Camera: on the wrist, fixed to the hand. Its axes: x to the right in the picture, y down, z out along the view.
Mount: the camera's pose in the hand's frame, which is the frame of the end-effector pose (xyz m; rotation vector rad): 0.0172 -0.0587 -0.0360 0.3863 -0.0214 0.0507
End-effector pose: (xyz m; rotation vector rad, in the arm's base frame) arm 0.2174 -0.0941 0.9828 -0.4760 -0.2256 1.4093
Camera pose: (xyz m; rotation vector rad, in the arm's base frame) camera 0.2878 -0.0890 0.9750 -0.1485 0.0439 1.4656
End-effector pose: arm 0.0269 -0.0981 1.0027 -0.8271 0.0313 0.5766
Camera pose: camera 0.0775 -0.1466 1.0140 -0.4455 0.1402 0.6033
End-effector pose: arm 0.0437 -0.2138 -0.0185 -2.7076 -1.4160 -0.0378
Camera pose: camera 0.0060 -0.1695 0.0222 -2.4280 -1.2104 0.2429
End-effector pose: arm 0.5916 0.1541 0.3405 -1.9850 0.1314 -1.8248
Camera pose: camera 0.5460 0.1917 0.3798 -1.7128 -0.1649 -1.6497
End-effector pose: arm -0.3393 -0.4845 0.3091 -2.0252 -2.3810 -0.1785
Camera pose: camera -0.4023 -0.4802 0.3416 -1.9060 -2.1612 0.2831
